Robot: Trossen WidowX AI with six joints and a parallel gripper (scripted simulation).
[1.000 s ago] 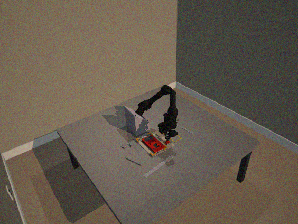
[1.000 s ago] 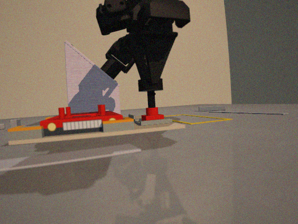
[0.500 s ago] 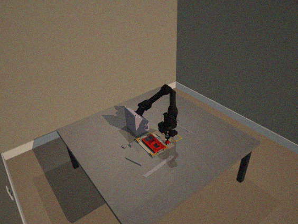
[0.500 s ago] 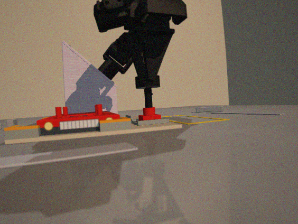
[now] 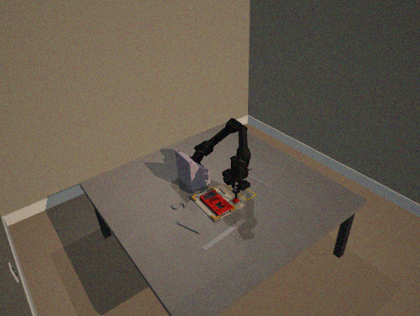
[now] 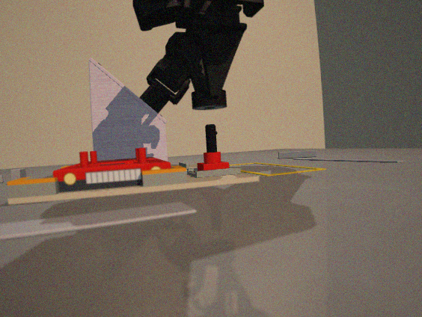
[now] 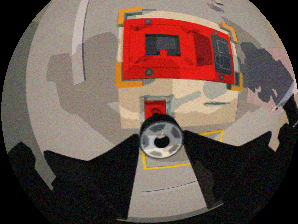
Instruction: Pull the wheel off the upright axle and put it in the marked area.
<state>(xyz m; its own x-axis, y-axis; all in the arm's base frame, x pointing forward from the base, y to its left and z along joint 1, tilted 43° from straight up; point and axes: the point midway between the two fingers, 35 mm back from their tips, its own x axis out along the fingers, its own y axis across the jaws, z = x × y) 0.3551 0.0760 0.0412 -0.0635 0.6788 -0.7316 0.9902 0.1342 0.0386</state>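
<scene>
Right now my gripper tip is 60 mm above the black upright axle. Round my gripper tip: black wheel: right at my gripper tip.
</scene>
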